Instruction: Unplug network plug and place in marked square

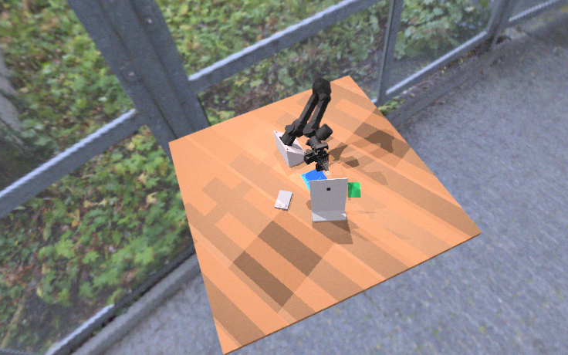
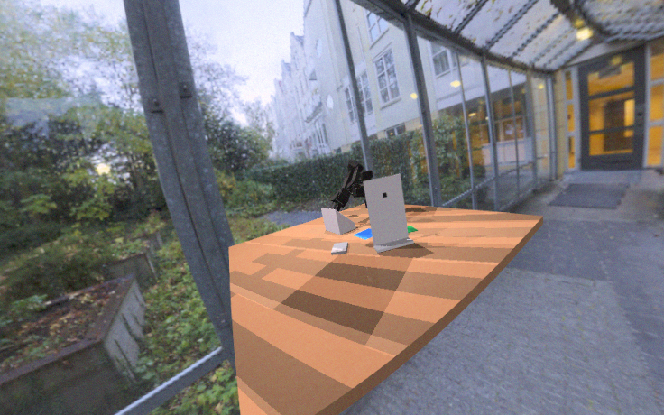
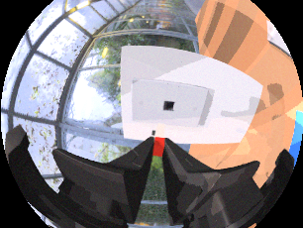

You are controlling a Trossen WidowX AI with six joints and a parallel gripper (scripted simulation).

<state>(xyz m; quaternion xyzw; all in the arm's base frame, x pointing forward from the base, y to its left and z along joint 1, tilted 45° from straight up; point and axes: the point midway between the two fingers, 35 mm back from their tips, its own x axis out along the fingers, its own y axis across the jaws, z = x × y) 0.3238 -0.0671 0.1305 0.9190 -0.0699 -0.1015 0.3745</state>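
Right now the blue marked square is 24 cm below my gripper tip, 13 cm behind it and 1 cm to the left of it. From my gripper tip the other things lie so: green square 24 cm below, 14 cm to the left, 4 cm ahead; grey panel 10 cm below, 8 cm ahead, 5 cm to the right; network plug right at my gripper tip.
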